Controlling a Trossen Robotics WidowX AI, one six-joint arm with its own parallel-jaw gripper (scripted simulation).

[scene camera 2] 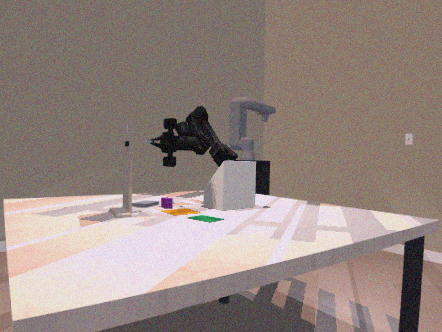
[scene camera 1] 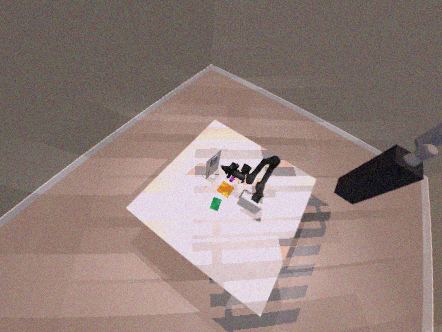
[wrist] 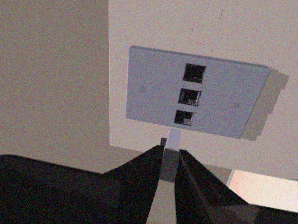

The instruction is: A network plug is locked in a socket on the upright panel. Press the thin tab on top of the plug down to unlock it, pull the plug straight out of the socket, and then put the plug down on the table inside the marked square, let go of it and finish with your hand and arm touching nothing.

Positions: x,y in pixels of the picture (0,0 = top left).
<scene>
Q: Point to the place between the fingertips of my gripper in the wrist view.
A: At 170,155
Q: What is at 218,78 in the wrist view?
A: A grey faceplate.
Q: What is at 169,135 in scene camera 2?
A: My gripper.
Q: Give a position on a grey faceplate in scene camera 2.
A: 126,211
</scene>
